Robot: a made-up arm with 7 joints.
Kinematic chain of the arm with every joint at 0, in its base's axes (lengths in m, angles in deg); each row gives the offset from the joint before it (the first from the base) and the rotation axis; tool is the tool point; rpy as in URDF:
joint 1: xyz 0 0 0.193 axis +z
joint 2: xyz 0 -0.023 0.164 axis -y
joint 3: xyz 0 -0.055 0.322 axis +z
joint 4: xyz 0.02 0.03 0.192 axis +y
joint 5: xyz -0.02 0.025 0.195 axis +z
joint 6: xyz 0 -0.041 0.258 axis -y
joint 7: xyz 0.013 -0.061 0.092 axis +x
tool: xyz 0 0 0 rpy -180 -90 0
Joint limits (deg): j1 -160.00..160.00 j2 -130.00..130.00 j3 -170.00..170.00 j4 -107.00..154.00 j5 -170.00..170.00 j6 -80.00..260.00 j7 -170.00..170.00
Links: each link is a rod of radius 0.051 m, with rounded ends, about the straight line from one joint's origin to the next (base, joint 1, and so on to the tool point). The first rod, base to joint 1, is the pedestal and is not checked.
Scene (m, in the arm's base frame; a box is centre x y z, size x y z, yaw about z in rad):
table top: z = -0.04
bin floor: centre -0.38 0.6 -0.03 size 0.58 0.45 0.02 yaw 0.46
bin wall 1: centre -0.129 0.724 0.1 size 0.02 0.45 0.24 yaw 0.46
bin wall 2: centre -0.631 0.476 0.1 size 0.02 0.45 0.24 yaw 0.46
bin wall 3: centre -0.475 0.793 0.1 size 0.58 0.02 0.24 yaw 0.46
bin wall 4: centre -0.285 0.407 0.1 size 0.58 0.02 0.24 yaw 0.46
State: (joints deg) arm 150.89 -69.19 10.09 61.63 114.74 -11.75 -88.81
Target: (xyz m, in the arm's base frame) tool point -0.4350 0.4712 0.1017
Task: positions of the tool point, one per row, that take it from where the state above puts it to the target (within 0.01 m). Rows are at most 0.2 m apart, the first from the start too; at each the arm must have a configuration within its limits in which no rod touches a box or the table.
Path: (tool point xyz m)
1: -0.8278 0.2586 0.3011
2: -0.8231 0.2127 0.4477
3: -0.7936 0.1557 0.5856
4: -0.7071 0.2923 0.5077
5: -0.5836 0.4022 0.4391
6: -0.4350 0.4712 0.3821
7: -0.4448 0.4831 0.2444
8: -0.4350 0.4712 0.1017

